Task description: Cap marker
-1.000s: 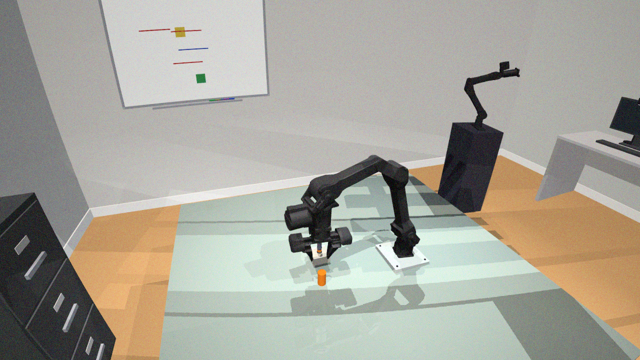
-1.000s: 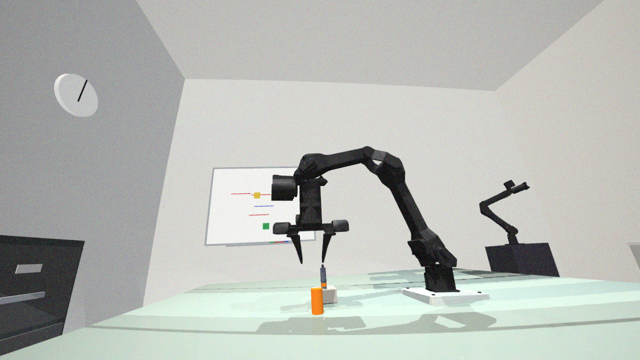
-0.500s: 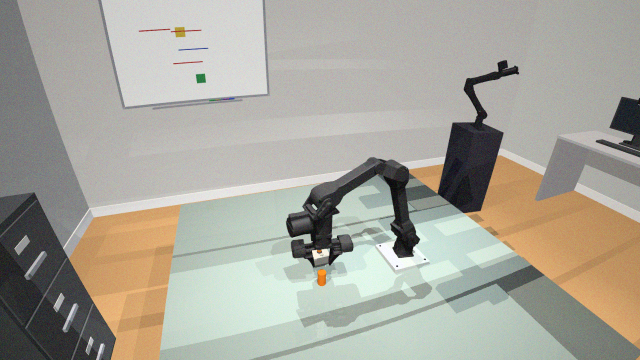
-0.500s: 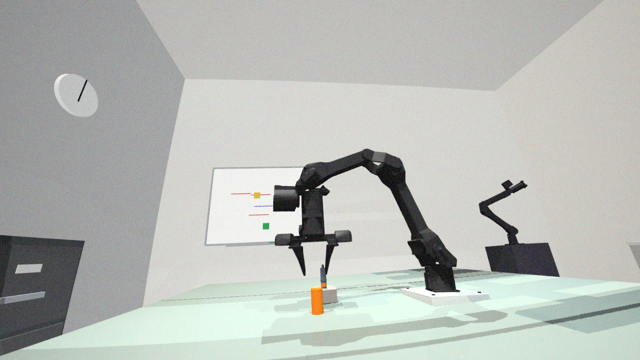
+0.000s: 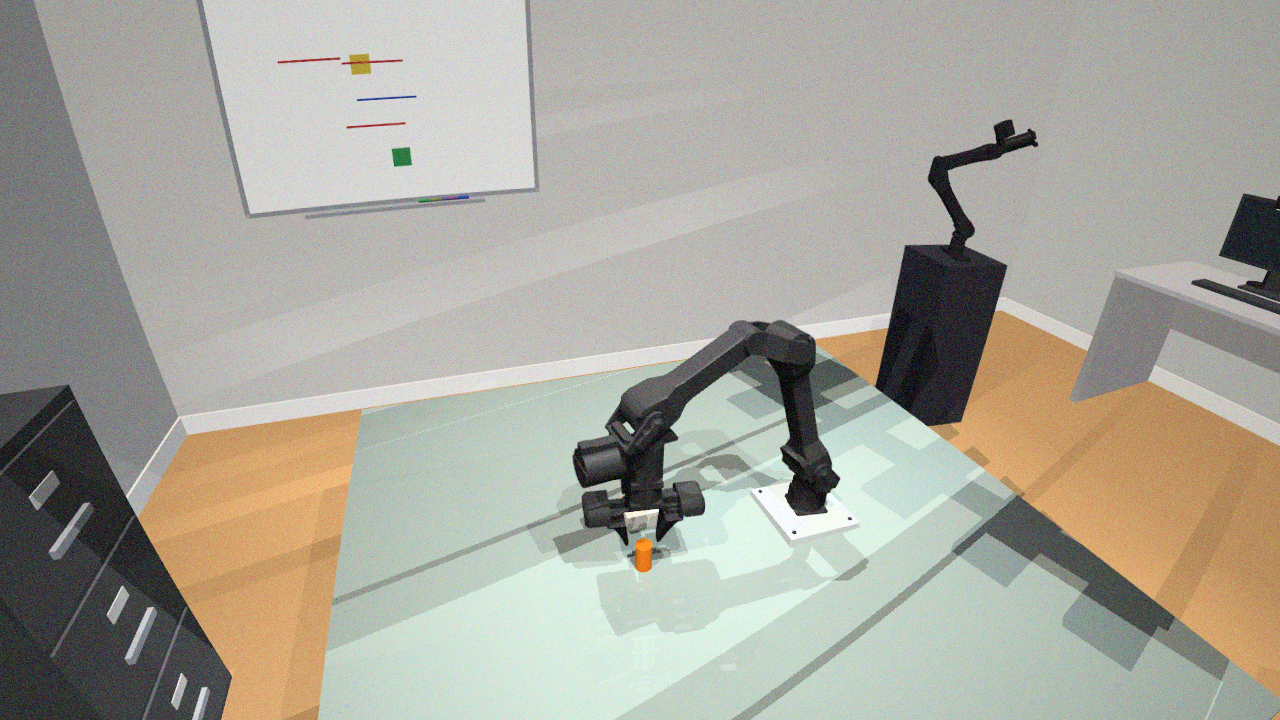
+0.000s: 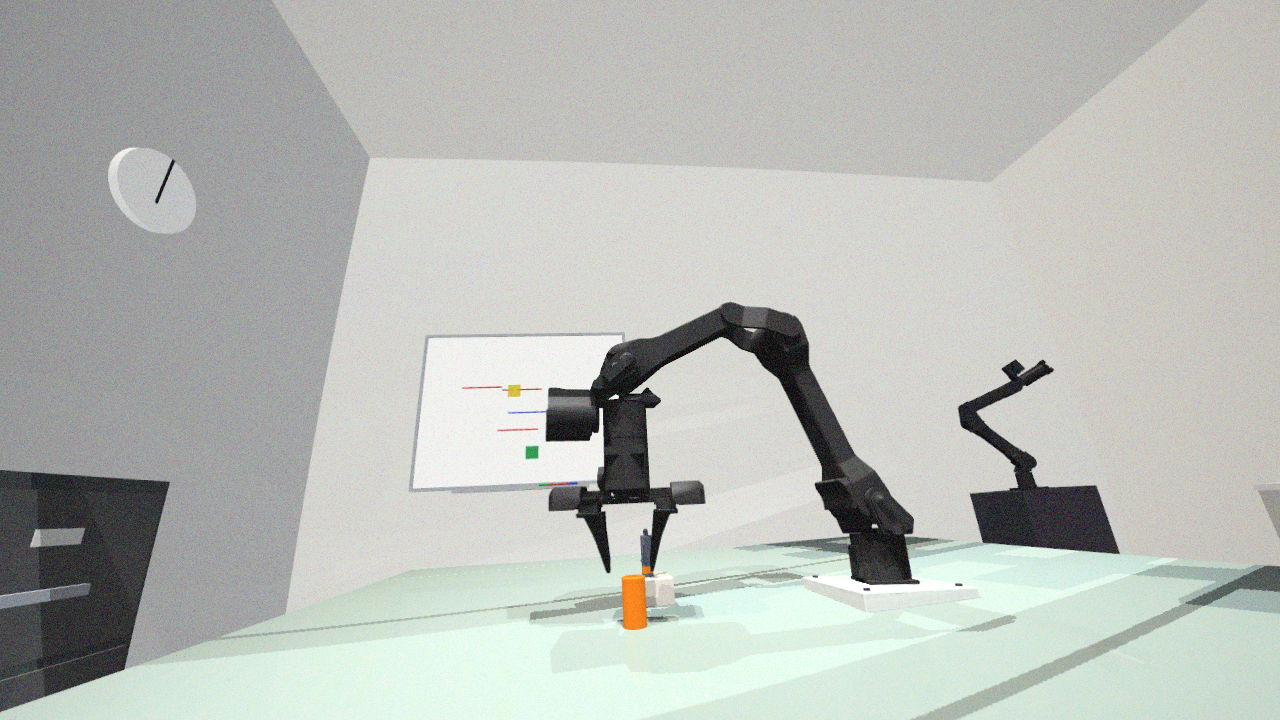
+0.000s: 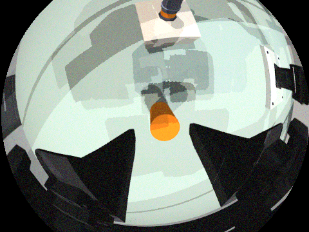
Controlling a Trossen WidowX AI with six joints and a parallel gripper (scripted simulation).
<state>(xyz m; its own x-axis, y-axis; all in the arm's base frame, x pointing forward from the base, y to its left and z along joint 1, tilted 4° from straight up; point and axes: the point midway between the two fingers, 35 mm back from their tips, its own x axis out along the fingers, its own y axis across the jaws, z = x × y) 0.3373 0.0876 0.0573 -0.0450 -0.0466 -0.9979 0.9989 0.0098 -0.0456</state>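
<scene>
Right now the orange cap is 3 cm below my gripper tip. Also, from my gripper tip: white holder block: 2 cm behind, 12 cm to the right, 4 cm below.
</scene>
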